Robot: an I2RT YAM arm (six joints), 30 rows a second.
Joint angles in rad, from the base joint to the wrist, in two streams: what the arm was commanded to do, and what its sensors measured. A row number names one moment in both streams.
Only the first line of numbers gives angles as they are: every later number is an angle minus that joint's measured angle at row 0.
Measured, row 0:
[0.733, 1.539, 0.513, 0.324, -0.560, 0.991]
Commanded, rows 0 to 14:
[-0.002, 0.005, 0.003, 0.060, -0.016, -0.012]
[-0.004, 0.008, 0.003, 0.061, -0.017, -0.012]
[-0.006, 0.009, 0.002, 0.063, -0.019, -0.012]
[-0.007, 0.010, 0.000, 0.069, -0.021, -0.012]
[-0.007, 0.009, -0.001, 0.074, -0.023, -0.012]
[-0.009, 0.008, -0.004, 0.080, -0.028, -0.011]
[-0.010, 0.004, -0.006, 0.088, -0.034, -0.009]
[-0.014, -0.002, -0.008, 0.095, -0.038, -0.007]
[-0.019, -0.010, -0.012, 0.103, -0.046, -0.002]
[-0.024, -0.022, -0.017, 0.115, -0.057, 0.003]
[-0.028, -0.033, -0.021, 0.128, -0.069, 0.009]
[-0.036, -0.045, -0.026, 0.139, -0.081, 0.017]
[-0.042, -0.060, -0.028, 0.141, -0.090, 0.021]
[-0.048, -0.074, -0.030, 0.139, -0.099, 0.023]
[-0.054, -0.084, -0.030, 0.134, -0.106, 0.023]
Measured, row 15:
[-0.043, -0.060, -0.028, 0.082, -0.061, 0.007]
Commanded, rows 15 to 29:
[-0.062, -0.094, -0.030, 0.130, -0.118, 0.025]
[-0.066, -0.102, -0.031, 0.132, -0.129, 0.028]
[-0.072, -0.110, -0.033, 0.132, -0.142, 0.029]
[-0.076, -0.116, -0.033, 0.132, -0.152, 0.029]
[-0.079, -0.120, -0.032, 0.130, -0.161, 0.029]
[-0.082, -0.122, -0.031, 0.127, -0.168, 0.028]
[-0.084, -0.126, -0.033, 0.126, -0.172, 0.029]
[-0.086, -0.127, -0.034, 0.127, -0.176, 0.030]
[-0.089, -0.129, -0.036, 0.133, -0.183, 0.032]
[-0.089, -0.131, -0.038, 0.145, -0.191, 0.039]
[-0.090, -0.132, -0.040, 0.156, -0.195, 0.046]
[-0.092, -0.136, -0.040, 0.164, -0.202, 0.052]
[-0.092, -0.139, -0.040, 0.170, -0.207, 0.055]
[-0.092, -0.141, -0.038, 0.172, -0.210, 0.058]
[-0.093, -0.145, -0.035, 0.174, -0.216, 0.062]
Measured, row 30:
[-0.092, -0.135, -0.040, 0.106, -0.173, 0.040]
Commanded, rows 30 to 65:
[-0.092, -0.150, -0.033, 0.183, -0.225, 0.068]
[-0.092, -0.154, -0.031, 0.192, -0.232, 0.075]
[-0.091, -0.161, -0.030, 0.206, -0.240, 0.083]
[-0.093, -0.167, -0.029, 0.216, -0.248, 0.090]
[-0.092, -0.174, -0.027, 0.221, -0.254, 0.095]
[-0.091, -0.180, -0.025, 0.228, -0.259, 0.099]
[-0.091, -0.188, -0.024, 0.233, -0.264, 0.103]
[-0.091, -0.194, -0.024, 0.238, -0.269, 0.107]
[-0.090, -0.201, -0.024, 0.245, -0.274, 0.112]
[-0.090, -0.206, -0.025, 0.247, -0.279, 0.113]
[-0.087, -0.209, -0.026, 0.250, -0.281, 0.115]
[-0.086, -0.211, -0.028, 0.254, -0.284, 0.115]
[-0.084, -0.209, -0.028, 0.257, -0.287, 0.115]
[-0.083, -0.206, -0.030, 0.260, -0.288, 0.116]
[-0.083, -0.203, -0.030, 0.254, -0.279, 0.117]
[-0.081, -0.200, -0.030, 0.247, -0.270, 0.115]
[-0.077, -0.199, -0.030, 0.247, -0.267, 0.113]
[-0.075, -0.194, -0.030, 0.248, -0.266, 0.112]
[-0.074, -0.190, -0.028, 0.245, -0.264, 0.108]
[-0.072, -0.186, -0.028, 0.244, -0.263, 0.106]
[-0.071, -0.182, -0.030, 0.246, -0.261, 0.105]
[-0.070, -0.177, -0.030, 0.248, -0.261, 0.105]
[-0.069, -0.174, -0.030, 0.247, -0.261, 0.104]
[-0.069, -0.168, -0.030, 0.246, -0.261, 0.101]
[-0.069, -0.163, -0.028, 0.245, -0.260, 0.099]
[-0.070, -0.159, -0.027, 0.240, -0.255, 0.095]
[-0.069, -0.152, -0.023, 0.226, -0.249, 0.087]
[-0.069, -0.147, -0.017, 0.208, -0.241, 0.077]
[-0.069, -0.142, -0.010, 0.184, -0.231, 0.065]
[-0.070, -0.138, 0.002, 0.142, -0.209, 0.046]
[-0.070, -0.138, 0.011, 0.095, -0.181, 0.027]
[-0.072, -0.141, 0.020, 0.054, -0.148, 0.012]
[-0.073, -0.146, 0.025, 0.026, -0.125, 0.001]
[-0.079, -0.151, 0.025, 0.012, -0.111, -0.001]
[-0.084, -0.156, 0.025, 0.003, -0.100, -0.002]
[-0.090, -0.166, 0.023, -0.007, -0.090, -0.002]
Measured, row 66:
[-0.080, -0.150, 0.018, 0.065, -0.160, 0.036]
